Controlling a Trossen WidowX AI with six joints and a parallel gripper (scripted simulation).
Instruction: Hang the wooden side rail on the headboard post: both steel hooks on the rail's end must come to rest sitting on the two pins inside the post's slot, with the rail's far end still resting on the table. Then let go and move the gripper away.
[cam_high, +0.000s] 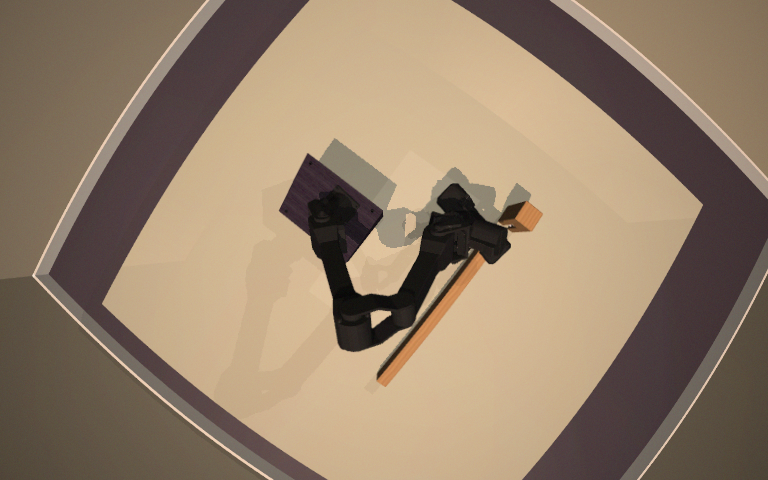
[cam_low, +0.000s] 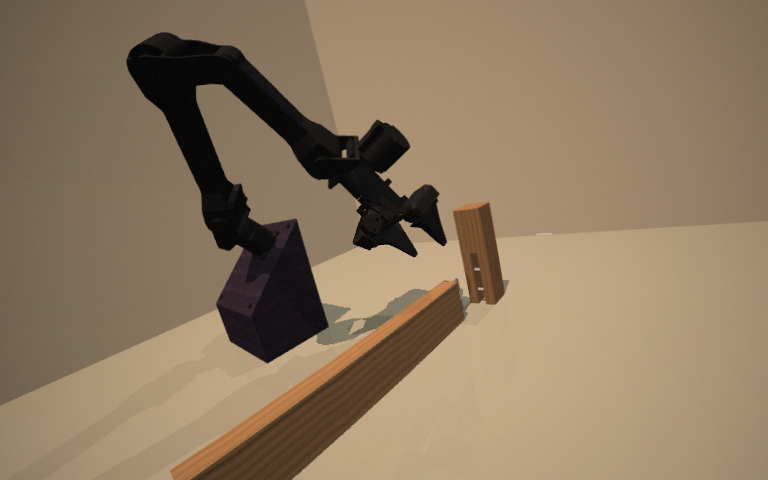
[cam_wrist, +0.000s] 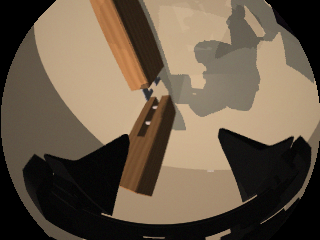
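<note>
The headboard post lies 60 mm ahead of my gripper tip, 70 mm to the left of it and 40 mm below it.
</note>
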